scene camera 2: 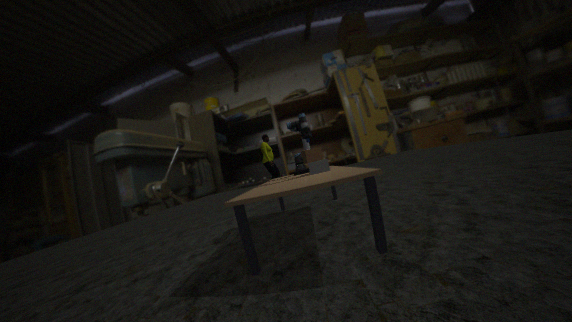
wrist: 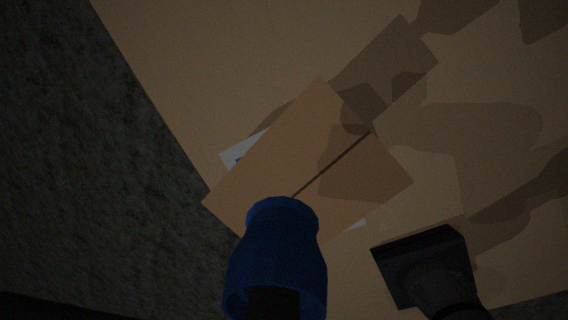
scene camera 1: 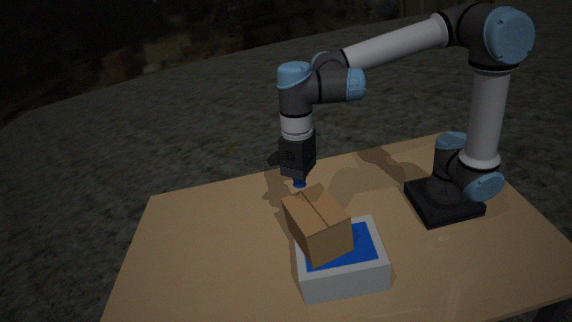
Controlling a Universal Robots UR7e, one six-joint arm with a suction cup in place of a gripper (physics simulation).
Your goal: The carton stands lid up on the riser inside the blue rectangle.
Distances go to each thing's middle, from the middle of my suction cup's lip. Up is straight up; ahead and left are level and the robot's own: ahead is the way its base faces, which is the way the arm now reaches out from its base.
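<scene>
Brown cardboard carton (scene camera 1: 322, 229), from my suction cup: 20 mm behind, 10 mm to the left, 160 mm below. Grey riser (scene camera 1: 366, 269), also from my suction cup: 70 mm behind, 50 mm to the left, 280 mm below.
</scene>
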